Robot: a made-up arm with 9 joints. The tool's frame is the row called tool.
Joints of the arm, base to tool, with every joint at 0 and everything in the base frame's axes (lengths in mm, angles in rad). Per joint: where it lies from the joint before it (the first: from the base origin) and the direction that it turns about. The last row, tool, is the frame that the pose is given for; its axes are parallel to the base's.
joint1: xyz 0 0 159 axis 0 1 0
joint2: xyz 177 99 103 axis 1 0 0
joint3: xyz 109 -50 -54 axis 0 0 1
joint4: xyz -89 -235 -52 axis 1 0 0
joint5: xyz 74 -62 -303 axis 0 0 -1
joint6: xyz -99 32 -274 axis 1 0 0
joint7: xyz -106 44 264 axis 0 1 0
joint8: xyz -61 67 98 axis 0 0 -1
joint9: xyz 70 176 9 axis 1 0 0
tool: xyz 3 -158 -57
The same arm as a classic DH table. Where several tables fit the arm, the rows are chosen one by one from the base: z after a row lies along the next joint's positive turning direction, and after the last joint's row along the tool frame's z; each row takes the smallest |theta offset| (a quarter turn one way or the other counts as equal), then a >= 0, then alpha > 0; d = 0 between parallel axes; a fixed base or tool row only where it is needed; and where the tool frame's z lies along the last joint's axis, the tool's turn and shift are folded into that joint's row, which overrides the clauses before.
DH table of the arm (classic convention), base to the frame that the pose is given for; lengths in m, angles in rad. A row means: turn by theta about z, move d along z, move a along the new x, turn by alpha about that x. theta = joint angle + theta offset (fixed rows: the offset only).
base (fixed): d 0.159; theta0 0; a 0; alpha -1.5708
joint1: d 0.099; theta0 -1.5708; a 0.103; alpha -1.5708
joint2: d 0.286; theta0 1.5708; a 0.05; alpha 1.5708
joint3: d -0.106; theta0 0; a 0.235; alpha -1.5708
joint4: d -0.015; theta0 0; a 0.062; alpha -1.5708
joint5: d 0.577; theta0 0; a -0.032; alpha 1.5708
joint6: d -0.205; theta0 -1.5708; a 0.264; alpha 1.5708
joint7: d 0.111; theta0 -1.5708; a 0.061; alpha 1.5708
joint8: d -0.107; theta0 1.5708; a 0.176; alpha -1.5708
joint9: d 0.073; theta0 0; a -0.158; alpha -1.5708
tool (fixed): d -0.057; theta0 -1.5708; a 0; alpha 0

